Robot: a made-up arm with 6 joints.
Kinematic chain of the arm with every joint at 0, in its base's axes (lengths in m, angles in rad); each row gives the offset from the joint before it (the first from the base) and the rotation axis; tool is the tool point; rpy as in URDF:
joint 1: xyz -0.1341 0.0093 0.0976 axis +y
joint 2: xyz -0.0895 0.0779 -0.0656 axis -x
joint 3: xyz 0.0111 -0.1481 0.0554 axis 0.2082 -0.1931 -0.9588
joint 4: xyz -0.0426 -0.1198 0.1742 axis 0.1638 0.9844 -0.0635
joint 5: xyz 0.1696 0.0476 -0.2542 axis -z
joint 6: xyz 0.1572 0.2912 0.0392 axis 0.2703 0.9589 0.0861
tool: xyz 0.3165 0.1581 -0.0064 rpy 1.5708 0 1.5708
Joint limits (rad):
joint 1: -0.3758..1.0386
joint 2: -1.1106..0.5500
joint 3: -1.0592..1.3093
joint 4: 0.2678..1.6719
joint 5: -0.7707..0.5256
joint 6: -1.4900..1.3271
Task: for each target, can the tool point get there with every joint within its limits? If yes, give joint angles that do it. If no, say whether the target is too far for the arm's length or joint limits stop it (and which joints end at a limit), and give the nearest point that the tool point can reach.
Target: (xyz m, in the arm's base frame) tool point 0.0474 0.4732 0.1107
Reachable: yes | joints 0.1673 -0.4995 -0.7141 0.4438 0.3122 -1.2382
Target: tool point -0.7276 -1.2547 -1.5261
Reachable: no: too far | nearest point -0.3749 -0.4235 -0.5612 | short by 1.321 m
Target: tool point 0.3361 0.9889 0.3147
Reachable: no: joint limits stop it (at a limit: joint 2, joint 3, joint 4, joint 5, joint 6) | nearest point 0.1517 0.6224 0.2296 | short by 0.419 m
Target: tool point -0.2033 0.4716 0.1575
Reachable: yes | joints 0.6450 -0.3944 -0.4777 1.0204 -0.3613 -0.9268
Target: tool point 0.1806 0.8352 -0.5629
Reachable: no: joint limits stop it (at a limit: joint 1, joint 5) | nearest point 0.0245 0.5341 -0.3370 | short by 0.407 m
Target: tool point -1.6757 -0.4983 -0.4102
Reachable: no: too far | nearest point -0.9242 -0.1932 -0.1626 | short by 0.848 m
